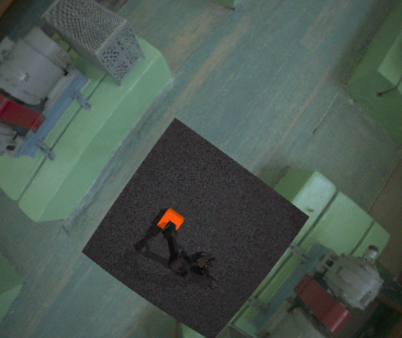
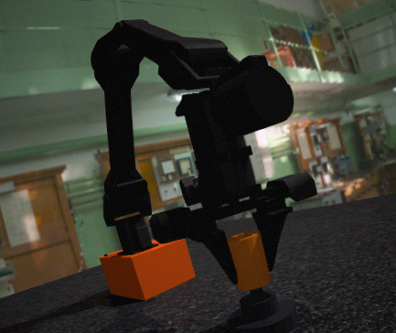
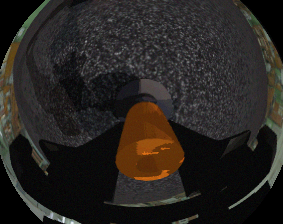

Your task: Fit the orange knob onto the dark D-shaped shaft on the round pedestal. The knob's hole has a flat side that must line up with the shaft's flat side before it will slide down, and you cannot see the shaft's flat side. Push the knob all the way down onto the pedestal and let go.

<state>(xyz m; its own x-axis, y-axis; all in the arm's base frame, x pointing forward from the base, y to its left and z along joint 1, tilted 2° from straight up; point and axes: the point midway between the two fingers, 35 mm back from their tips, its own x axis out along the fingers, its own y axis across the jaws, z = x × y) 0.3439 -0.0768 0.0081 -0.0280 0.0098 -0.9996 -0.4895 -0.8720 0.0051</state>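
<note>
Right now my gripper tip is 2 cm below the orange knob. From my gripper tip the other things lie so: dark shaft pedestal (4 cm below).
</note>
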